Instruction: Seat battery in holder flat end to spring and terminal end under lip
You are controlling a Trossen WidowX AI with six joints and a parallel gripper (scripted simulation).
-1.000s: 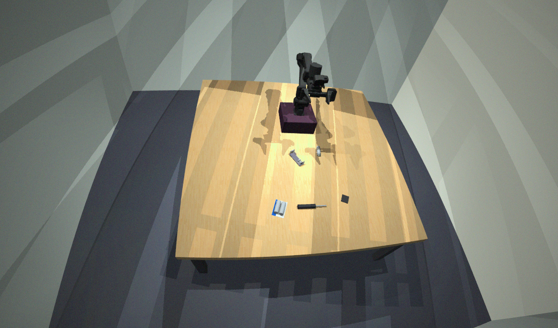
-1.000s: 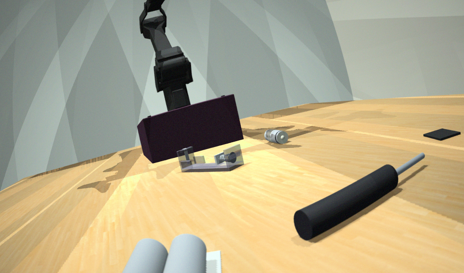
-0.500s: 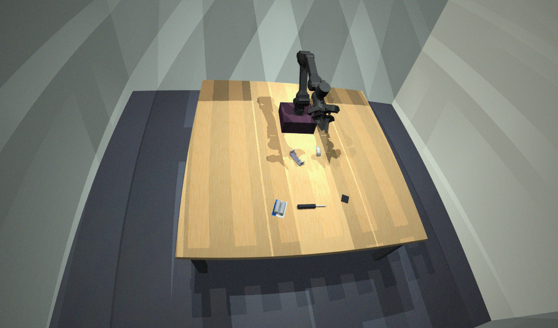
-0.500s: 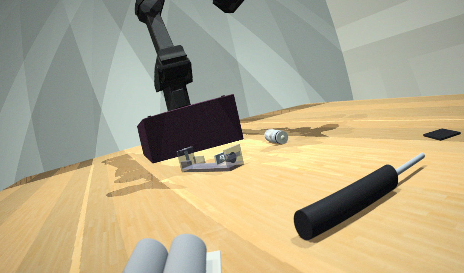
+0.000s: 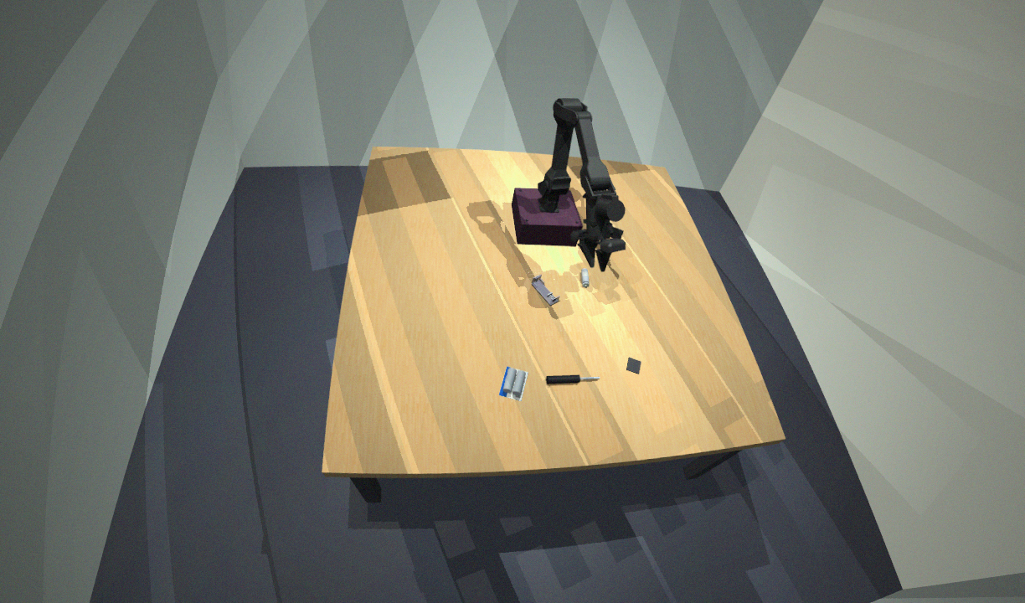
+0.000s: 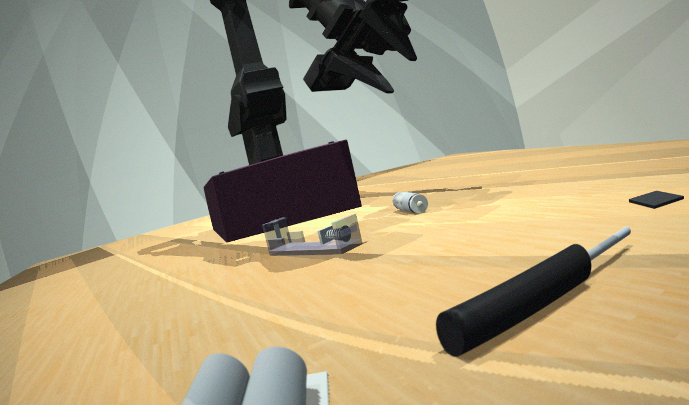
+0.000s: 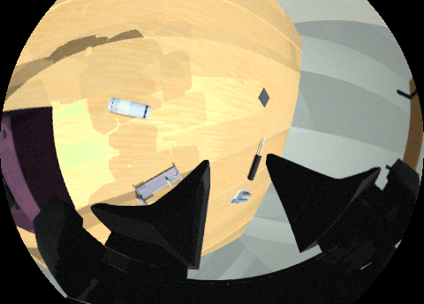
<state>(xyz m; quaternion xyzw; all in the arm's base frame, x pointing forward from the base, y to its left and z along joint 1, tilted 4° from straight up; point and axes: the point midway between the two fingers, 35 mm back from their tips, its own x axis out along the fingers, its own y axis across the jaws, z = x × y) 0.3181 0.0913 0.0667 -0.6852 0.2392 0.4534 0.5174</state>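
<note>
The battery is 140 mm below my gripper tip, 90 mm behind it and 20 mm to the left of it. Also, from my gripper tip: black square 230 mm ahead, 150 mm below, 120 mm to the left; then black-handled screwdriver 280 mm ahead, 140 mm below, 60 mm to the right.
</note>
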